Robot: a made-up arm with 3 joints. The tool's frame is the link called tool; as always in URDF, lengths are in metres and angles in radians.
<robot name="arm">
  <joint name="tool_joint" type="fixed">
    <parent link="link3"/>
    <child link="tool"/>
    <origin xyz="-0.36 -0.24 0.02" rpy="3.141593 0 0"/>
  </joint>
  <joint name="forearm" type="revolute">
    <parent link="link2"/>
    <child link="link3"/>
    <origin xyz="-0.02 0.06 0.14" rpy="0 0 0"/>
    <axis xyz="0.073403 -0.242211 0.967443"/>
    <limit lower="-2.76" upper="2.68" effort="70" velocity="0.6"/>
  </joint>
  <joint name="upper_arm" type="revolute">
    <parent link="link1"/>
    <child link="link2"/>
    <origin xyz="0.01 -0.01 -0.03" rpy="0 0 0"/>
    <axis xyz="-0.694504 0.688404 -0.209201"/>
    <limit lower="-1.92" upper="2.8" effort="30" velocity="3.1"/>
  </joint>
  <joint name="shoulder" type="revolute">
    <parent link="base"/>
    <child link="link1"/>
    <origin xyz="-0.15 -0.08 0.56" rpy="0 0 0"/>
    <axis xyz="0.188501 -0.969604 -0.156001"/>
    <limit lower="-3.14" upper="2.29" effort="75" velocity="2.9"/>
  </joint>
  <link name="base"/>
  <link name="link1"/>
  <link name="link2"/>
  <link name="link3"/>
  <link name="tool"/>
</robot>
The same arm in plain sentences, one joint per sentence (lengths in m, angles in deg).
The arm has three revolute joints in a row. What follows holds with every joint at zero, and every direction is one of the base frame's. Joint 1 lies 0.15 m along -x and 0.08 m along -y and 0.56 m along +z from the base frame's origin and rotates about the direction (0.188501, -0.969604, -0.156001), from -179.91 to 131.21 deg. Joint 2 lies 0.01 m along +x and 0.01 m along -y and 0.03 m along -z from joint 1 and rotates about the direction (-0.694504, 0.688404, -0.209201), from -110.01 to 160.43 deg. Joint 3 lies 0.02 m along -x and 0.06 m along +y and 0.14 m along +z from joint 2 and rotates about the direction (0.073403, -0.242211, 0.967443), from -158.14 to 153.55 deg. The tool frame, which is the frame that the pose is given for, lies 0.36 m along -x and 0.24 m along -y and 0.02 m along +z from joint 3; its axes are the base frame's turned by roll -180, pitch 0 and yaw 0 deg (as in URDF: about the fixed x, then y, then z).
